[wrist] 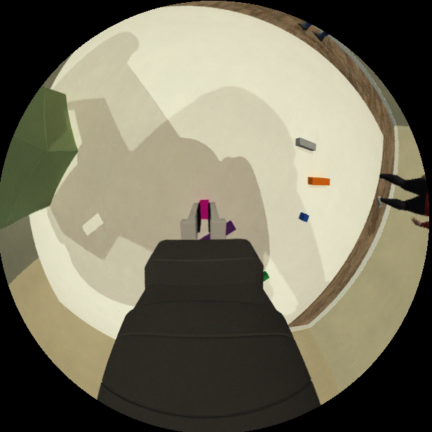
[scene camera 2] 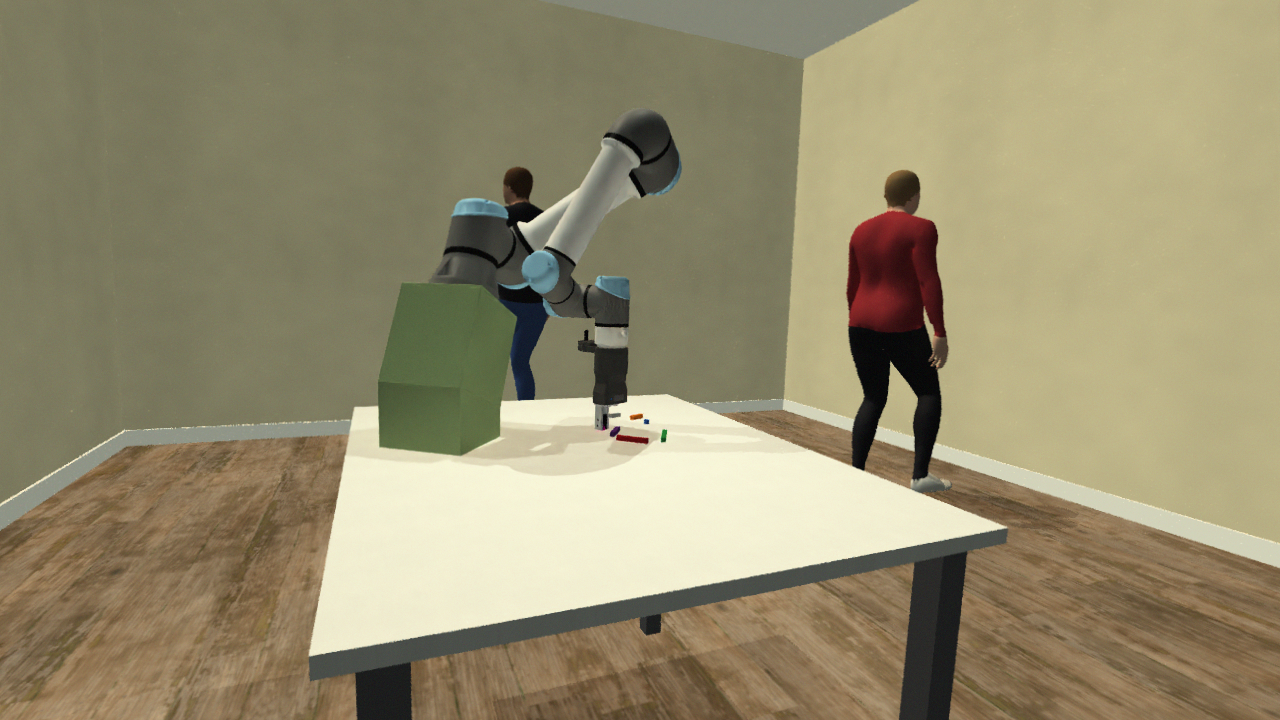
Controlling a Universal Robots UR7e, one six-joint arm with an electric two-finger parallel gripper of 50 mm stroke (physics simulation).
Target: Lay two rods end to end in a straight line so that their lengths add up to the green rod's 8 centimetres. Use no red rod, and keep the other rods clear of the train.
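Frame: origin at the arm's base, x ahead, y left, z up, level; metres.
Seen in the pictures: gripper, fingertip midpoint: [scene camera 2: 601, 429]; arm's base at its link origin: [scene camera 2: 462, 300].
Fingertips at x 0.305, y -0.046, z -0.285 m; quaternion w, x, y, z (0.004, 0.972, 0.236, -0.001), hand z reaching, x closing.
Note:
Offsets run from my fingertips to a thing's middle. Level surfaces: height alone.
My gripper [scene camera 2: 601, 427] [wrist: 204, 211] is shut on a magenta rod [wrist: 204, 209], low over the table. The purple rod {0.001 m down, 0.025 m ahead, 0.026 m right} [scene camera 2: 614, 431] [wrist: 230, 228] lies close beside the fingers, partly hidden by them in the wrist view; I cannot tell whether it touches the magenta rod. The green rod {0.001 m down, 0.120 m ahead, 0.086 m right} [scene camera 2: 663, 436] [wrist: 265, 276] is mostly hidden by the gripper body in the wrist view. The red rod {0.001 m down, 0.040 m ahead, 0.101 m right} [scene camera 2: 631, 438] lies between the purple and green rods in the scene view and does not show in the wrist view. The orange rod {0.001 m down, 0.126 m ahead, 0.116 m left} [scene camera 2: 635, 416] [wrist: 320, 181], the grey rod {0.001 m down, 0.077 m ahead, 0.145 m left} [scene camera 2: 614, 415] [wrist: 306, 144] and the small blue block {0.001 m down, 0.131 m ahead, 0.057 m left} [scene camera 2: 646, 421] [wrist: 304, 217] lie apart.
The white table {0.006 m down} [scene camera 2: 554, 537] [wrist: 200, 55] carries the rods. The green robot pedestal [scene camera 2: 438, 376] [wrist: 40, 145] stands at its left. A person in red [scene camera 2: 895, 268] stands beyond the table's right side, and another in black [scene camera 2: 528, 308] stands behind the arm.

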